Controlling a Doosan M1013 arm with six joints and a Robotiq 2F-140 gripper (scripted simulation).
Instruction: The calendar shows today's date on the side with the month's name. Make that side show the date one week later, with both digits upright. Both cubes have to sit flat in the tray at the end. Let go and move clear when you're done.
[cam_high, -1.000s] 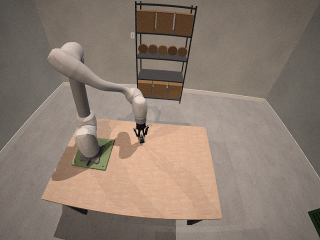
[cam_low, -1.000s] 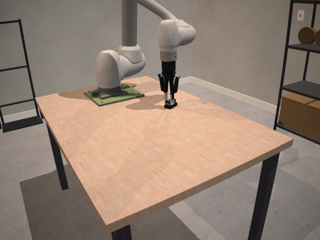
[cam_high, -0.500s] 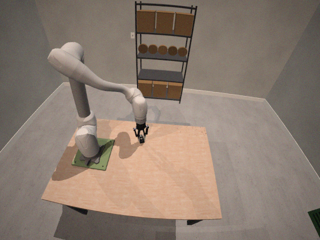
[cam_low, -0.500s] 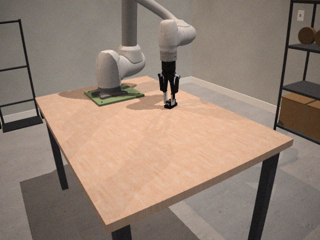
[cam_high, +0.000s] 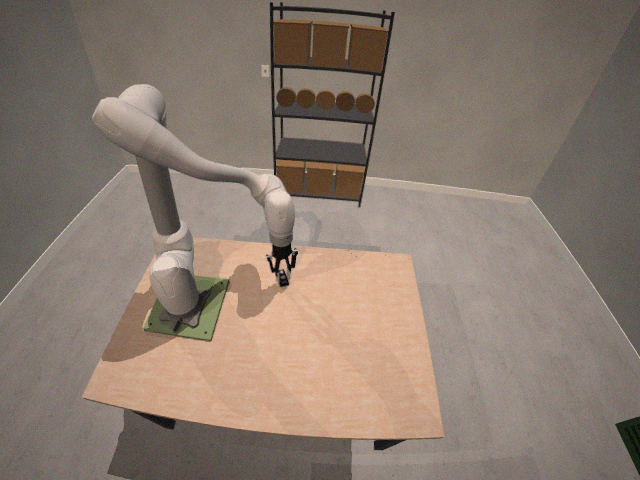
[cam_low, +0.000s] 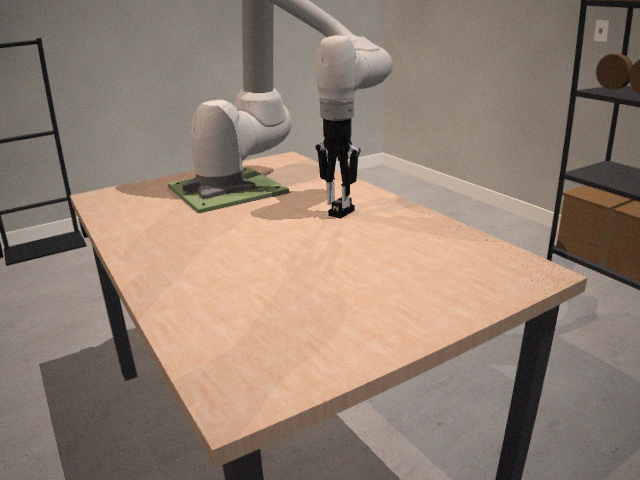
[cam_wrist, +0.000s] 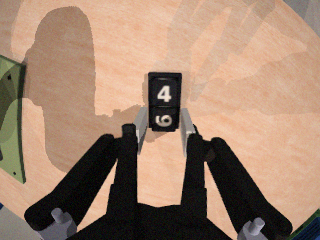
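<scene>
My gripper is now 5 cm above the black tray, 1 cm to the right of it and 1 cm past it.
</scene>
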